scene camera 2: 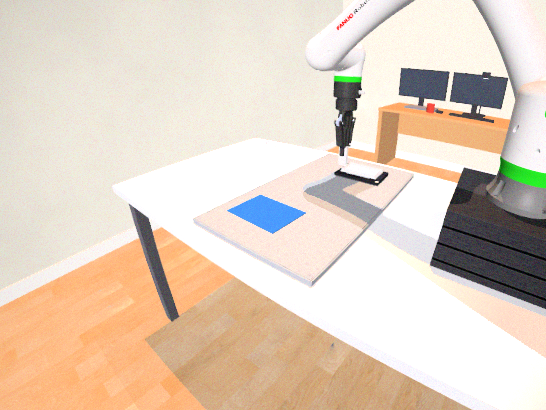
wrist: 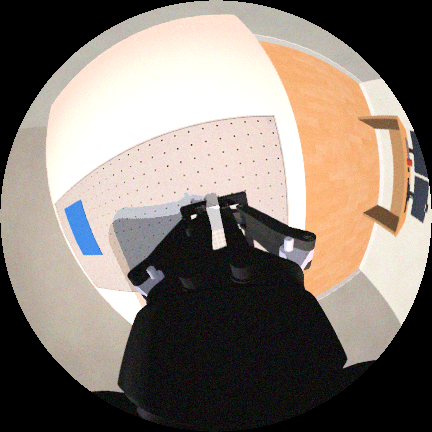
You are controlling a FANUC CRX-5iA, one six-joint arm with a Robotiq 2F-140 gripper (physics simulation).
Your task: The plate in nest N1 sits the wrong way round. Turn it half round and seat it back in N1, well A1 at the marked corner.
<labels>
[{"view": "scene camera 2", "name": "gripper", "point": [342, 164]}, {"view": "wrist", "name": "gripper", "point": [213, 202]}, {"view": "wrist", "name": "flat blue rectangle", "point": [77, 220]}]
</labels>
